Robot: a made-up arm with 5 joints.
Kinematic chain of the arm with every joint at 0, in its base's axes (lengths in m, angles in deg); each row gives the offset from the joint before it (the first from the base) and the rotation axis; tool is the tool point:
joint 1: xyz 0 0 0.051 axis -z
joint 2: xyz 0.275 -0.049 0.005 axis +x
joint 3: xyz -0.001 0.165 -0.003 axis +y
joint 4: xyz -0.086 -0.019 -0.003 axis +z
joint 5: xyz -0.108 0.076 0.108 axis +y
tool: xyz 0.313 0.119 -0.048
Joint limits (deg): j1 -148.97..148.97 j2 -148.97..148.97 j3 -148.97..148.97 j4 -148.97..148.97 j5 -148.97..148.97
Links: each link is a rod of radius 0.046 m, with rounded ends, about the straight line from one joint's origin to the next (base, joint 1, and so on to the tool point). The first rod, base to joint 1, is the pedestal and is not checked.
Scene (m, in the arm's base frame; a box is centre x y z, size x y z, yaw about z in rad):
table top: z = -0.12
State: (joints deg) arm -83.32 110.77 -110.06 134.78 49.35
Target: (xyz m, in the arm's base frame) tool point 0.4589 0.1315 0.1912
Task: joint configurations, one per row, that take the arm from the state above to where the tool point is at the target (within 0.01 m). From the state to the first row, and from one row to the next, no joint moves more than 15 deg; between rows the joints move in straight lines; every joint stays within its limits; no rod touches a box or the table.
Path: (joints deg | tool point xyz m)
1: -69.91 114.24 -107.31 137.15 50.22 | 0.0647 0.5192 0.1756
2: -56.50 117.70 -104.56 139.51 51.09 | 0.1784 0.4821 0.1783
3: -43.08 121.17 -101.80 141.88 51.96 | 0.2794 0.4205 0.1813
4: -29.67 124.64 -99.05 144.24 52.82 | 0.3623 0.3381 0.1846
5: -16.26 128.10 -96.30 146.60 53.69 | 0.4231 0.2400 0.1879
6: -2.85 131.57 -93.55 148.97 54.56 | 0.4589 0.1315 0.1912

